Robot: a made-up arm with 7 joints. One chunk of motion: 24 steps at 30 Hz.
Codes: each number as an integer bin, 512 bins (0 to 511) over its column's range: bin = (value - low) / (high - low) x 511, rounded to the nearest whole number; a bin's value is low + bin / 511 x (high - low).
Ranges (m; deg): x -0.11..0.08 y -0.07..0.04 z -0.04..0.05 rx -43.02..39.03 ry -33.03..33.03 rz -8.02..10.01
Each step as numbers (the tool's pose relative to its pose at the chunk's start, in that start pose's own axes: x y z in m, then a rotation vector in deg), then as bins.
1 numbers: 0.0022 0.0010 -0.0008 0.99 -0.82 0.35
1 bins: 302 330 223 274 249 237
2 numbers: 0.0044 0.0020 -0.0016 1.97 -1.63 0.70
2 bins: 308 334 218 280 243 247
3 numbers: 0.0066 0.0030 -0.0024 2.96 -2.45 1.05
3 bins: 314 339 213 286 237 257
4 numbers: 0.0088 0.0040 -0.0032 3.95 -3.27 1.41
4 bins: 320 344 209 293 230 267
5 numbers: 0.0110 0.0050 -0.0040 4.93 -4.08 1.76
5 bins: 325 348 204 299 224 277
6 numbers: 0.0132 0.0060 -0.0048 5.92 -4.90 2.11
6 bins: 331 353 200 305 218 287
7 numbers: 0.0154 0.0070 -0.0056 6.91 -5.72 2.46
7 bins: 337 358 195 311 211 297
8 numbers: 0.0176 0.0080 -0.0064 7.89 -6.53 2.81
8 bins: 343 362 191 317 205 307
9 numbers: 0.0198 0.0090 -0.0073 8.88 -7.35 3.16
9 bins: 349 367 186 323 199 317
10 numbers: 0.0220 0.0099 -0.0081 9.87 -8.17 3.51
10 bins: 355 371 181 329 192 327
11 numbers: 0.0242 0.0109 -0.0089 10.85 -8.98 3.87
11 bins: 361 376 177 335 186 337
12 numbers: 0.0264 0.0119 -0.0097 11.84 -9.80 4.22
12 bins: 367 380 172 342 180 347
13 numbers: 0.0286 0.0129 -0.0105 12.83 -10.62 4.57
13 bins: 373 385 167 348 173 357
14 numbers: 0.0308 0.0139 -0.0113 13.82 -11.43 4.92
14 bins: 379 390 163 354 167 367
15 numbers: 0.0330 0.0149 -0.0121 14.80 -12.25 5.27
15 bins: 385 394 158 360 161 377
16 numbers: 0.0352 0.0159 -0.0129 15.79 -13.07 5.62
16 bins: 391 399 154 366 154 387
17 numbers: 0.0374 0.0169 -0.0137 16.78 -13.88 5.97
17 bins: 396 404 149 372 148 396
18 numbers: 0.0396 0.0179 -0.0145 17.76 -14.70 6.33
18 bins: 402 408 145 379 142 407
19 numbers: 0.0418 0.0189 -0.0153 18.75 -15.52 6.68
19 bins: 408 413 140 385 135 417
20 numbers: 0.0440 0.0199 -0.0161 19.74 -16.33 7.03
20 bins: 414 418 136 391 129 427
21 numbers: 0.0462 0.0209 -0.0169 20.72 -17.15 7.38
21 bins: 420 422 131 397 123 436
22 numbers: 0.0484 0.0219 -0.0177 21.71 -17.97 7.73
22 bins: 426 427 127 403 116 446
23 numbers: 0.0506 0.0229 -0.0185 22.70 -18.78 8.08
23 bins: 432 432 122 409 110 456
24 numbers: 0.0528 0.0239 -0.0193 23.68 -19.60 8.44
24 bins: 438 436 118 415 104 467
